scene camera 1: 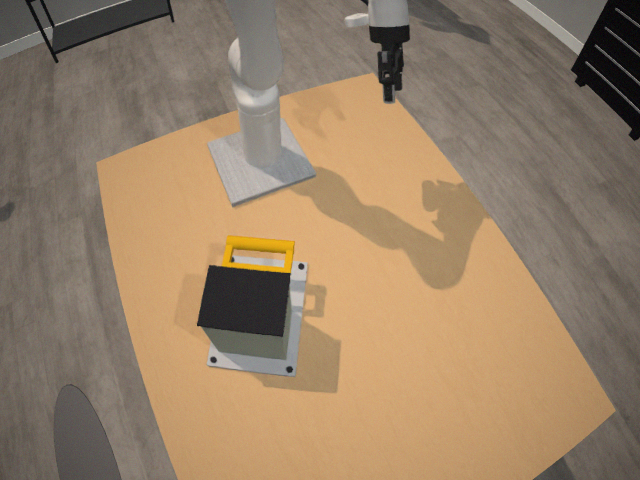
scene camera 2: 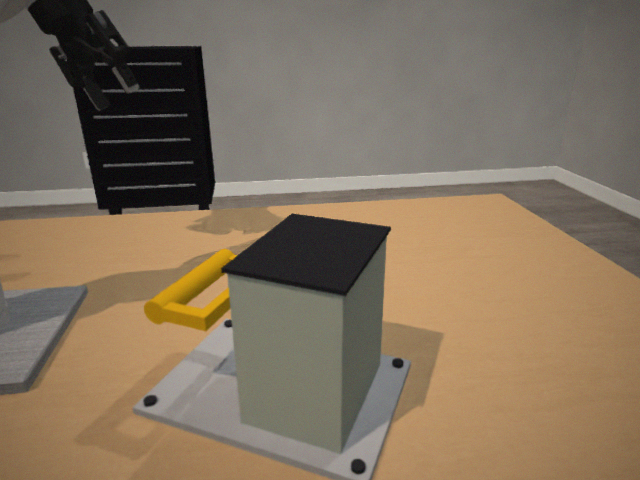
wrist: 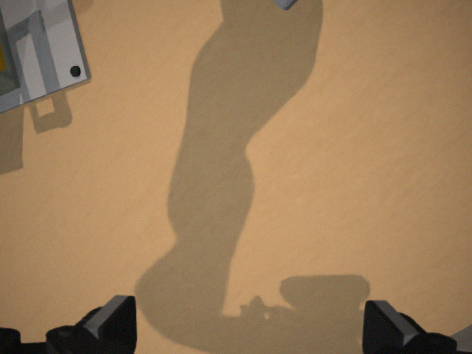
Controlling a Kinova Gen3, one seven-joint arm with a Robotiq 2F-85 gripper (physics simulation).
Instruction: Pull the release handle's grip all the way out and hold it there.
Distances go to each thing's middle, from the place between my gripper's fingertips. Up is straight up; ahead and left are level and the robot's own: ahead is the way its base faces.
Labels:
I see the grey base plate (scene camera 2: 200, 395) 19 cm ahead of my hand, 39 cm to the right of it and 25 cm below it.

